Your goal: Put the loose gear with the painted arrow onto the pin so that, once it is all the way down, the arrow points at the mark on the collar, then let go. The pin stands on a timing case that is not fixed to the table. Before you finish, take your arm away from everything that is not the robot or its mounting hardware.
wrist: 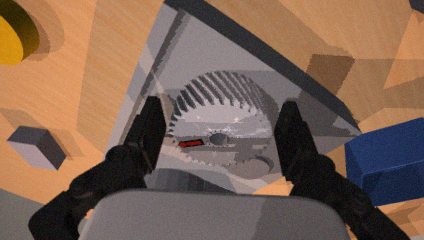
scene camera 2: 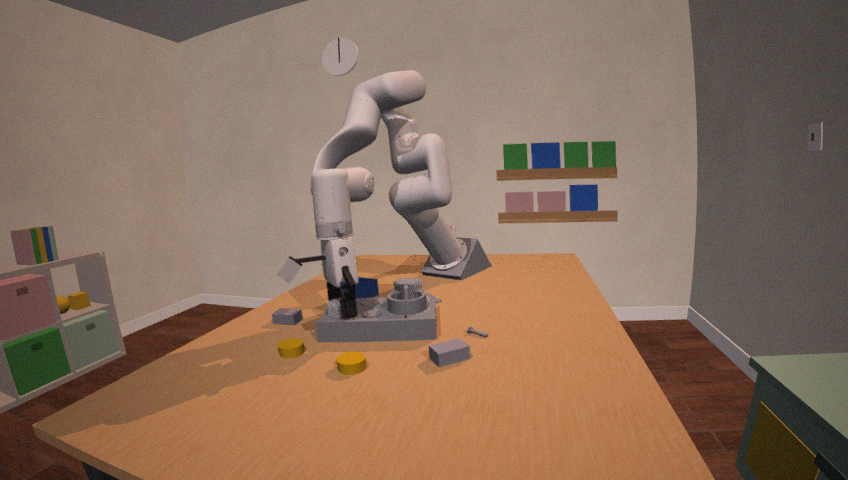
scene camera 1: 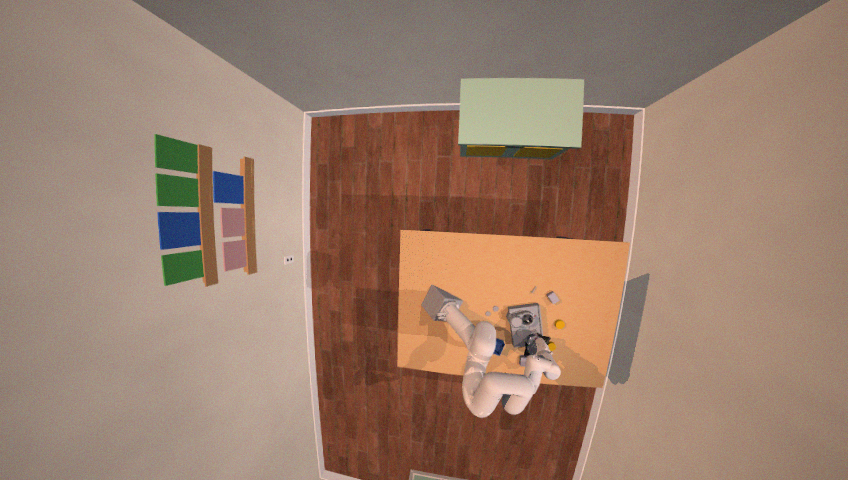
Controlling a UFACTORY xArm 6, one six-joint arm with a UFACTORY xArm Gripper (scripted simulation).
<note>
I see my gripper, a timing case and a gear.
My gripper also shows in the wrist view.
</note>
